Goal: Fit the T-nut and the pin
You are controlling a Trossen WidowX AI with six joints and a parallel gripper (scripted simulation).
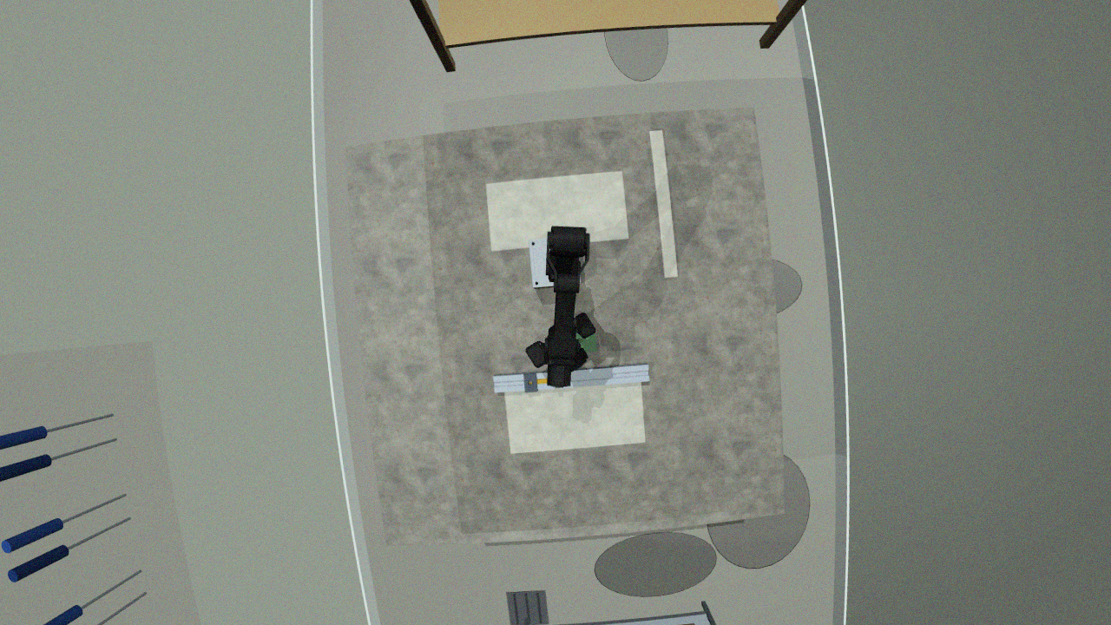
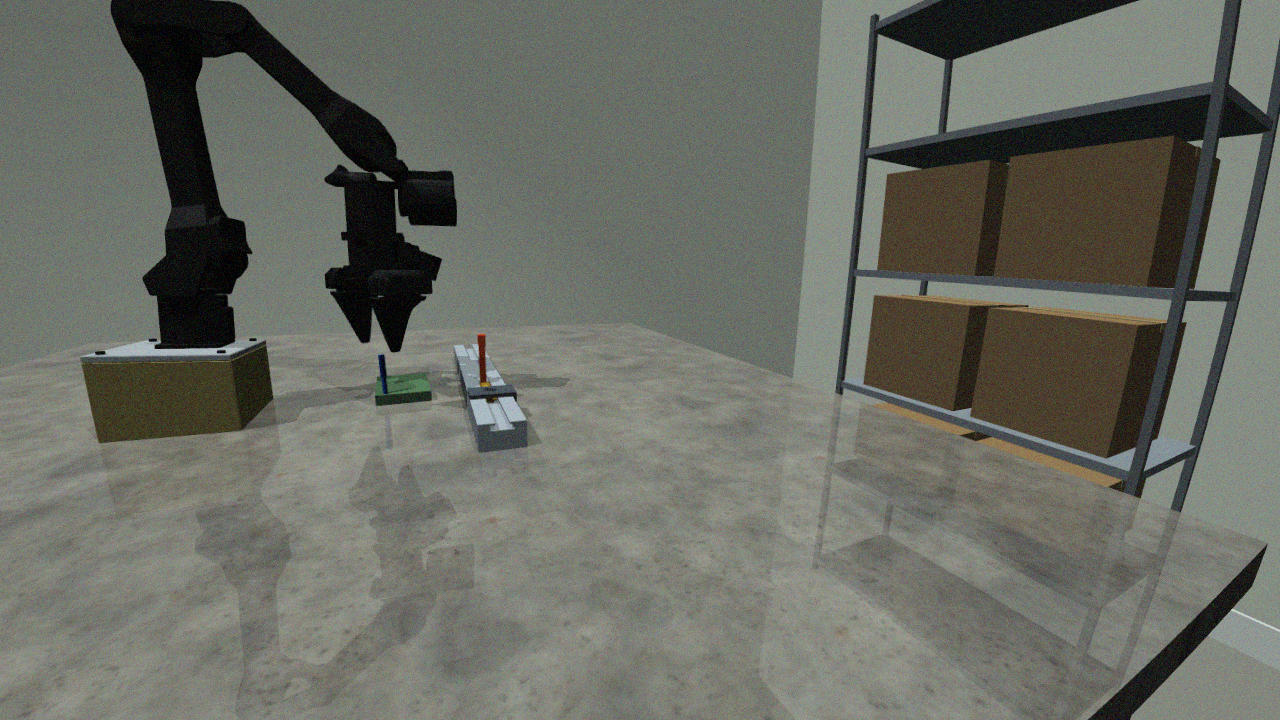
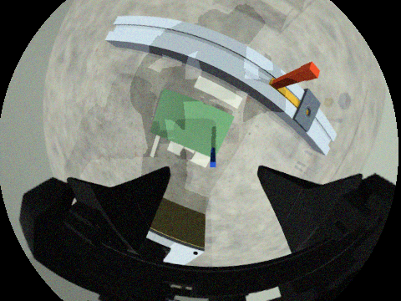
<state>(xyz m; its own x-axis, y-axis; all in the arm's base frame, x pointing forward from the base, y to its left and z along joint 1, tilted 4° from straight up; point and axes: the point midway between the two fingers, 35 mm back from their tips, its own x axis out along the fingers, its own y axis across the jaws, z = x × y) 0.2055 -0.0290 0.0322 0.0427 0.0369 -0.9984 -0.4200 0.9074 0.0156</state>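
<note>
My gripper tip is 50 mm above the blue pin. The rest, counted from my gripper tip: green tray 10 mm ahead, 20 mm to the left, 70 mm below.
</note>
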